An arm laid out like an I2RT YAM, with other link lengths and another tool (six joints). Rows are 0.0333 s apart.
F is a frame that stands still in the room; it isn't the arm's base.
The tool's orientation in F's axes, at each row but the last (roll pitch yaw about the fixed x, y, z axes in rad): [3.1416, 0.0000, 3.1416]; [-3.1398, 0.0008, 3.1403]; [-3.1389, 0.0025, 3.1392]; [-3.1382, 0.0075, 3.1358]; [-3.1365, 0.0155, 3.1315]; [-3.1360, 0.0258, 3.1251]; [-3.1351, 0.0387, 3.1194]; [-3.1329, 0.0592, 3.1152]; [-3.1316, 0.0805, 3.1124]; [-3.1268, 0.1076, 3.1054]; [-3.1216, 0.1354, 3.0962]
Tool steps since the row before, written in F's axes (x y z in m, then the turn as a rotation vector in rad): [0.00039, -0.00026, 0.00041, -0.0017, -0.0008, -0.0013]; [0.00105, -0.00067, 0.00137, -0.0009, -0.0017, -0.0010]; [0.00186, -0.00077, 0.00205, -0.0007, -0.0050, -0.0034]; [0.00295, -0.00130, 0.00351, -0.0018, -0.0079, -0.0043]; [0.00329, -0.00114, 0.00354, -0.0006, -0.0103, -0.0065]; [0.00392, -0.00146, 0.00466, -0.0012, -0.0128, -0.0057]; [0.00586, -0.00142, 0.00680, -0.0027, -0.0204, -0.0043]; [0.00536, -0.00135, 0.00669, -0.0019, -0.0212, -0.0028]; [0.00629, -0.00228, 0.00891, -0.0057, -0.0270, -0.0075]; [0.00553, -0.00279, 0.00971, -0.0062, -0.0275, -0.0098]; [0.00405, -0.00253, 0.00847, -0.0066, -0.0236, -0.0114]
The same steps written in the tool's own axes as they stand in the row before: [-0.00039, -0.00026, -0.00041, 0.0017, -0.0008, 0.0013]; [-0.00105, -0.00067, -0.00137, 0.0009, -0.0017, 0.0010]; [-0.00187, -0.00077, -0.00204, 0.0007, -0.0050, 0.0034]; [-0.00298, -0.00129, -0.00348, 0.0018, -0.0079, 0.0043]; [-0.00336, -0.00112, -0.00348, 0.0006, -0.0103, 0.0065]; [-0.00406, -0.00142, -0.00455, 0.0011, -0.0128, 0.0057]; [-0.00615, -0.00133, -0.00656, 0.0024, -0.0204, 0.0043]; [-0.00578, -0.00126, -0.00635, 0.0015, -0.0212, 0.0029]; [-0.00705, -0.00218, -0.00835, 0.0055, -0.0271, 0.0074]; [-0.00664, -0.00272, -0.00901, 0.0062, -0.0276, 0.0096]; [-0.00527, -0.00250, -0.00778, 0.0070, -0.0237, 0.0110]
